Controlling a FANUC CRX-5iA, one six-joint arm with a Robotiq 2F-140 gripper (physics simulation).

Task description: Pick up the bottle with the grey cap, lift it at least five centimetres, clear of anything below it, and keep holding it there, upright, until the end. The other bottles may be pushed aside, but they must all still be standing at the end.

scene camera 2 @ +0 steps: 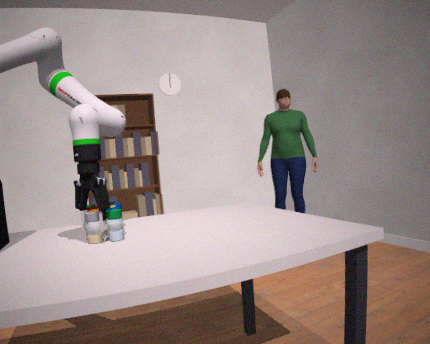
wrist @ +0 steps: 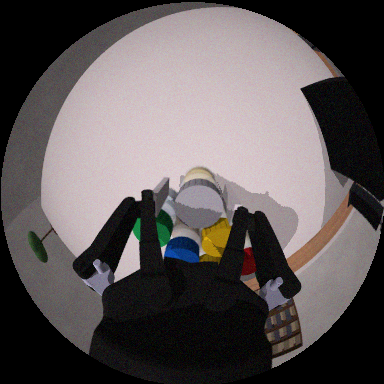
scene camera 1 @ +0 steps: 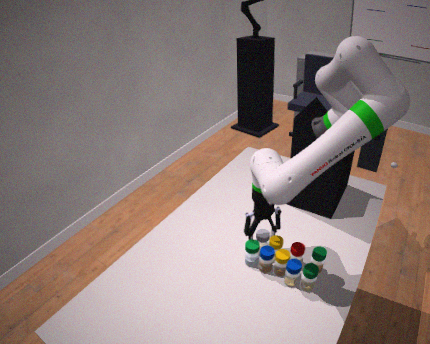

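Where they show: gripper, fingertip midpoint: (scene camera 2: pixel 94 229) (scene camera 1: pixel 261 243); arm's base at its link origin: (scene camera 1: pixel 322 132).
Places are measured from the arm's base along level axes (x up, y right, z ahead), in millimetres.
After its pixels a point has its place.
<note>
The bottle with the grey cap (scene camera 1: pixel 262 235) {x -254, y -13, z 486 mm} (scene camera 2: pixel 93 217) {x -268, y 17, z 482 mm} (wrist: pixel 199 206) {x -254, y -7, z 472 mm} stands upright on the table at the end of the bottle group. My gripper (scene camera 1: pixel 262 237) {x -312, y -6, z 478 mm} (scene camera 2: pixel 93 212) (wrist: pixel 195 188) {x -312, y -6, z 478 mm} points down over it and is open. In the wrist view its fingers are on either side of the grey cap, with gaps between cap and pads. A green-capped bottle (scene camera 1: pixel 252 246) {x -254, y -18, z 558 mm} (scene camera 2: pixel 114 214) {x -265, y 16, z 553 mm} (wrist: pixel 154 229) stands close by, near the left finger in the wrist view. A yellow-capped bottle (scene camera 1: pixel 276 242) {x -253, y -78, z 485 mm} (wrist: pixel 216 237) {x -254, y -57, z 475 mm} and a blue-capped bottle (scene camera 1: pixel 267 252) {x -254, y -81, z 549 mm} (wrist: pixel 182 250) {x -254, y -58, z 527 mm} also stand close.
More bottles stand upright beyond: red-capped (scene camera 1: pixel 298 249) {x -254, y -165, z 466 mm} (wrist: pixel 248 261) {x -254, y -139, z 453 mm}, yellow-capped (scene camera 1: pixel 282 256) {x -254, y -136, z 532 mm}, blue-capped (scene camera 1: pixel 294 266) {x -254, y -197, z 547 mm} and two green-capped (scene camera 1: pixel 310 271) {x -254, y -256, z 533 mm} (scene camera 1: pixel 319 253) {x -254, y -241, z 437 mm}. The white table (scene camera 1: pixel 165 280) {x -359, y 183, z 835 mm} (scene camera 2: pixel 225 250) {x -359, y 276, z 857 mm} (wrist: pixel 190 90) {x -359, y 143, z 403 mm} carries them. The black robot pedestal (scene camera 1: pixel 322 185) {x -189, y -83, z 119 mm} stands behind. A person (scene camera 2: pixel 287 135) stands beyond the table.
</note>
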